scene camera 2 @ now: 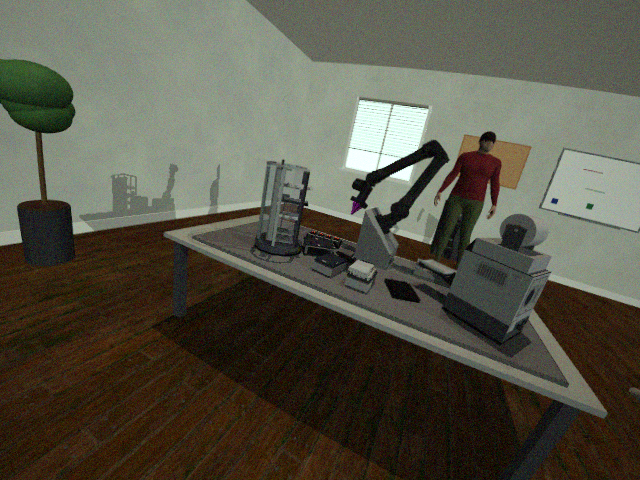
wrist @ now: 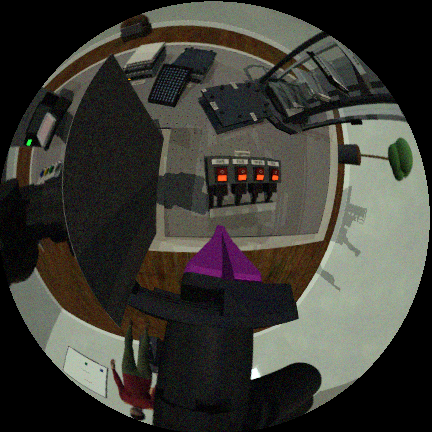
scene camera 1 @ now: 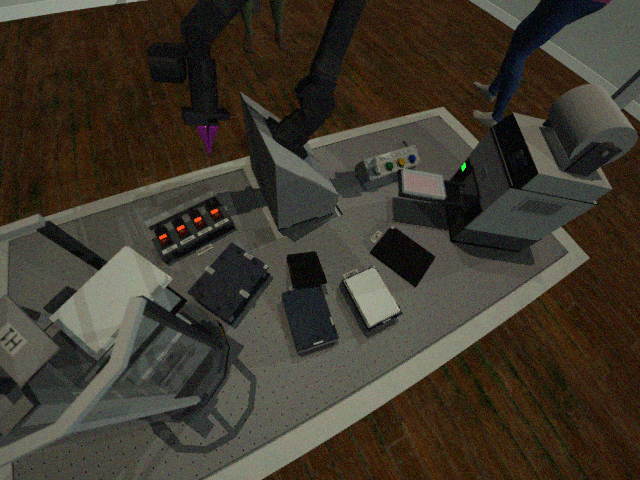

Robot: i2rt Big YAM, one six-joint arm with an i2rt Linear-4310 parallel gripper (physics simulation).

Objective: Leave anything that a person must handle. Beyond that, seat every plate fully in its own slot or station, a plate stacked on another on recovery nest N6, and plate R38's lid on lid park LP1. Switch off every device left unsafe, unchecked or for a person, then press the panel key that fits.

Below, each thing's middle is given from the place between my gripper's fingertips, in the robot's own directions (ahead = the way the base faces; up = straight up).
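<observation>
Well plate (scene camera 1: 305, 269): 310 mm ahead of my hand, 150 mm to the left of it and 160 mm below it. The plate hotel (scene camera 1: 161, 368) is 410 mm ahead of my hand, 210 mm to the right of it and 20 mm above it.
</observation>
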